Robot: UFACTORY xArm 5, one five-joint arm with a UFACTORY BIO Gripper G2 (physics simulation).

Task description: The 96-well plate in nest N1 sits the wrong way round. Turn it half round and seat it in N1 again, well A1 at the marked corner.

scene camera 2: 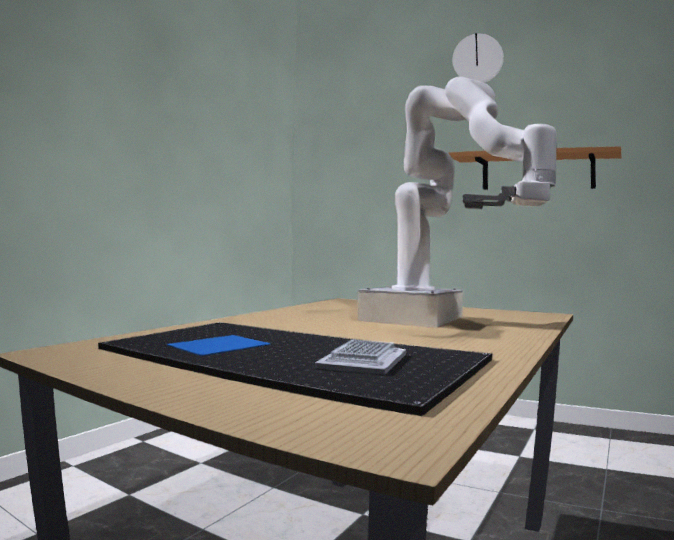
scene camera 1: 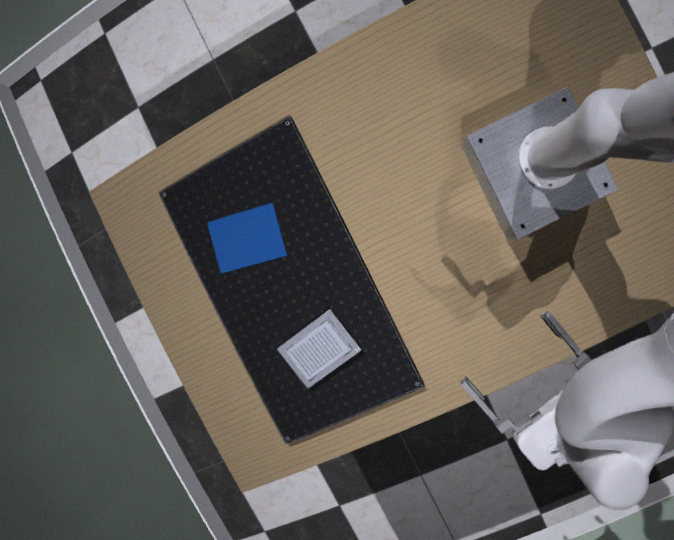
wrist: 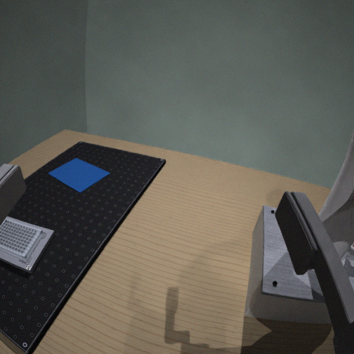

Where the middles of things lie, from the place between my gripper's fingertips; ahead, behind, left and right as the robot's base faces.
Scene:
Now: hand 350 mm short of the clear 96-well plate (scene camera 1: 324, 345), 90 mm to the left of it and 290 mm above it. The rest, counted from my hand: grey nest N1 (scene camera 1: 338, 325): 350 mm ahead, 90 mm to the right, 300 mm below; flat blue rectangle (scene camera 1: 253, 236): 370 mm ahead, 400 mm to the right, 300 mm below.

